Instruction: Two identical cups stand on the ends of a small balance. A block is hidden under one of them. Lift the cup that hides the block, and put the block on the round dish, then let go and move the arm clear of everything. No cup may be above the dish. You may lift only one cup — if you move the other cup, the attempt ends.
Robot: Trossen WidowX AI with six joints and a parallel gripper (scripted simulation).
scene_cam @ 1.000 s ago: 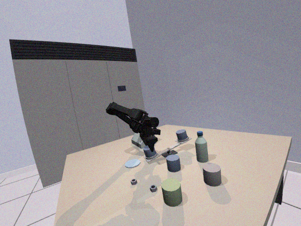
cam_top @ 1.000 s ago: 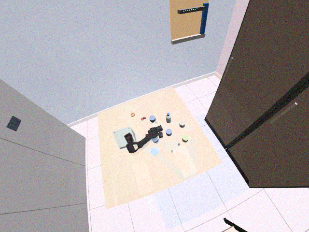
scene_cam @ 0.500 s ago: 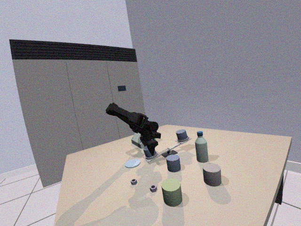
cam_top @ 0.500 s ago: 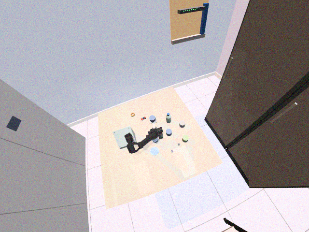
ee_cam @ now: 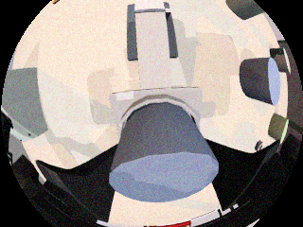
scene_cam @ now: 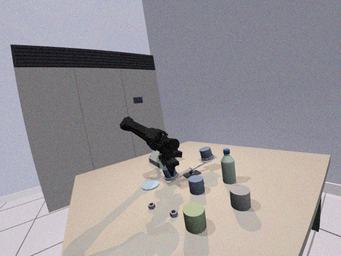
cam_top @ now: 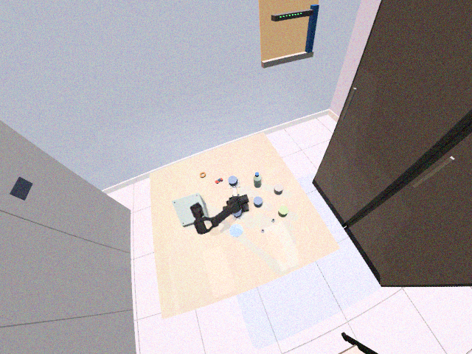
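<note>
Now: gripper tip 10 cm to the left of the round pale-blue dish, 7 cm past it and 4 cm above it. Round my gripper tip: green bottle (27 cm ahead, 17 cm to the left, 7 cm above); then green cylinder (32 cm ahead, 17 cm to the right, 1 cm below); then pale teal block (right at my gripper tip).
</note>
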